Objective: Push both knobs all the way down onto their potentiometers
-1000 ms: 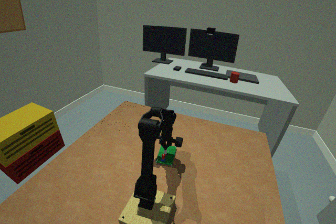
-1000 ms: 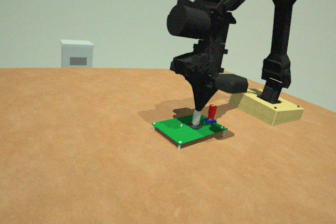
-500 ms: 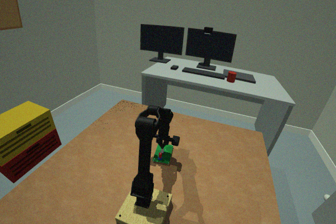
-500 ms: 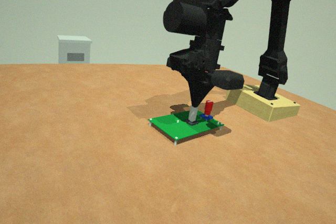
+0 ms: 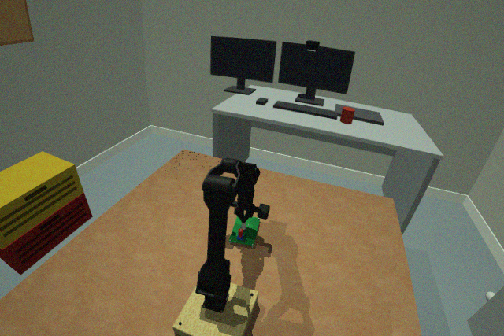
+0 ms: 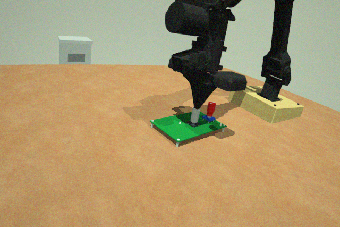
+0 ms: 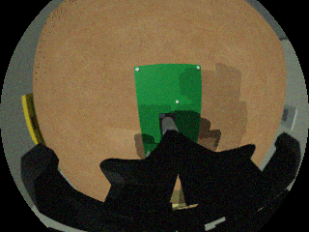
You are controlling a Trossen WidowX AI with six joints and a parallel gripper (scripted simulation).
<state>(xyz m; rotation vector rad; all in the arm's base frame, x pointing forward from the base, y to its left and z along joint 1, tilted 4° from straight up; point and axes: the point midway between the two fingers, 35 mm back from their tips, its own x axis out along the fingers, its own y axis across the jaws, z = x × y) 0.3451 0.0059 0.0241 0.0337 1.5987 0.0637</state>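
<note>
The white knob is 10 mm below my gripper tip. The rest, counted from my gripper tip: red knob: 50 mm behind, 10 mm below.
</note>
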